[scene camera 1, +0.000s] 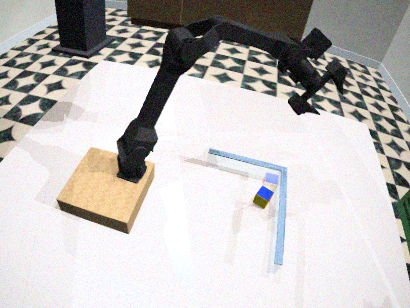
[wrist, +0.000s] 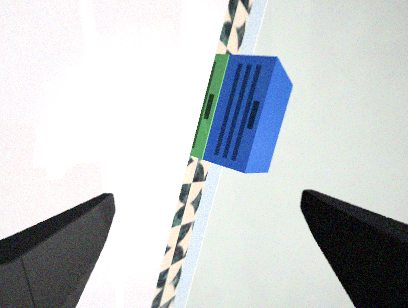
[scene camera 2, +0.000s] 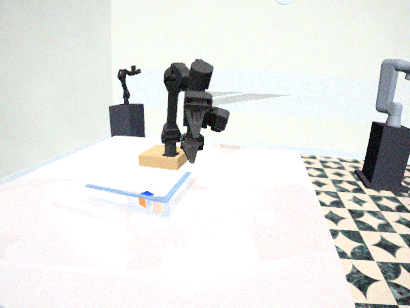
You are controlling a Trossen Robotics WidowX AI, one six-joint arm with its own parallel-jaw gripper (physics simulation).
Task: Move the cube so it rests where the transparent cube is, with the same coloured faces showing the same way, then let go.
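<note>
The cube rests on the table inside the corner of a low blue-edged wall. Its top is blue; a dark yellow side shows in scene camera 1 and an orange side in scene camera 2. The transparent cube, with a pale blue top and a pale orange side, stands right by it, closer to the corner. The cube looks turned relative to it. My gripper is open and empty, high above the table and well away from the cube. Neither cube shows in the wrist view.
The L-shaped wall is see-through below its blue top edge and stands close beside both cubes. My arm stands on a wooden block. A blue and green cabinet stands beyond the table edge.
</note>
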